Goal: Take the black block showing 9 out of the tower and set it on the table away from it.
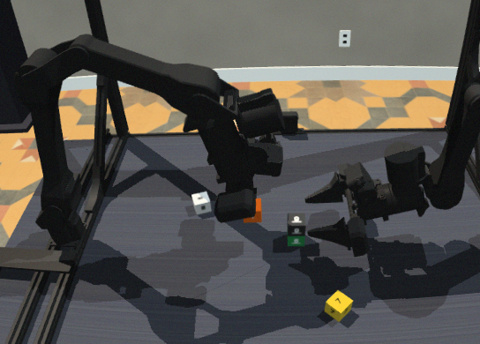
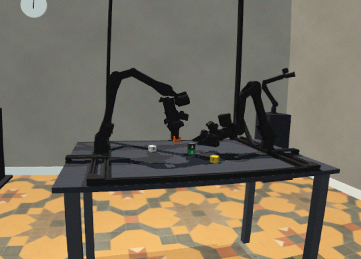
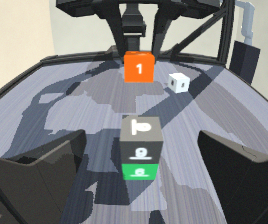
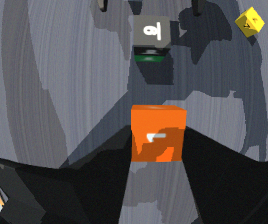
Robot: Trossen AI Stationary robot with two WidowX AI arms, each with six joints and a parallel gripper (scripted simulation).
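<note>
Now: right hand 40 mm above the orange block and 10 mm to the right of it. Also, from my right hand: yellow block (160 mm ahead, 150 mm to the left, 100 mm below).
</note>
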